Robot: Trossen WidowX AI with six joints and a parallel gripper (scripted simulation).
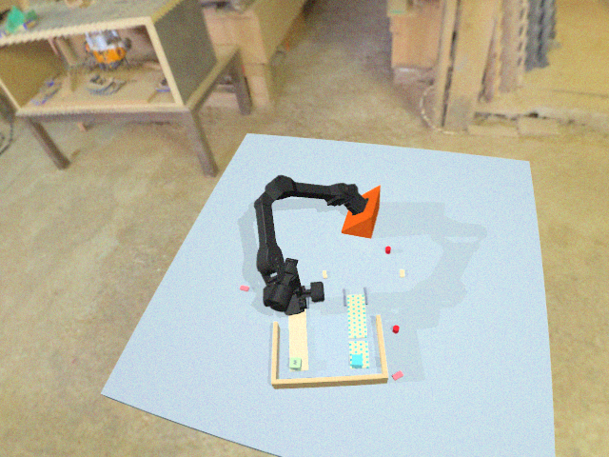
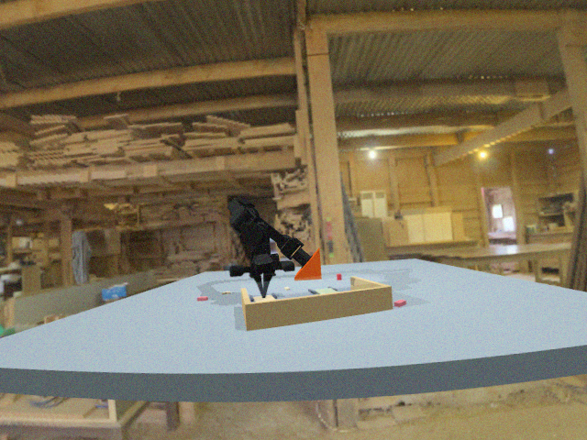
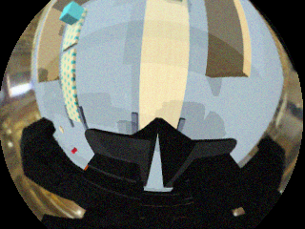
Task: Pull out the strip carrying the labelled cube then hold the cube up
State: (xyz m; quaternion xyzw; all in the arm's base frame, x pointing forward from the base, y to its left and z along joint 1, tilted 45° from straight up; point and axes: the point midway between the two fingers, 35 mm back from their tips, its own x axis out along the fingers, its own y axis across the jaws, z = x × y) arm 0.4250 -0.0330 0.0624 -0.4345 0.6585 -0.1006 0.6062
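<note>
My gripper tip is now 80 mm short of the tan strip and 40 mm to the right of it. The rest, counted from my gripper tip: green cube marked w 180 mm ahead, 80 mm to the left, 10 mm above; tan chip 240 mm behind, 280 mm to the left.
</note>
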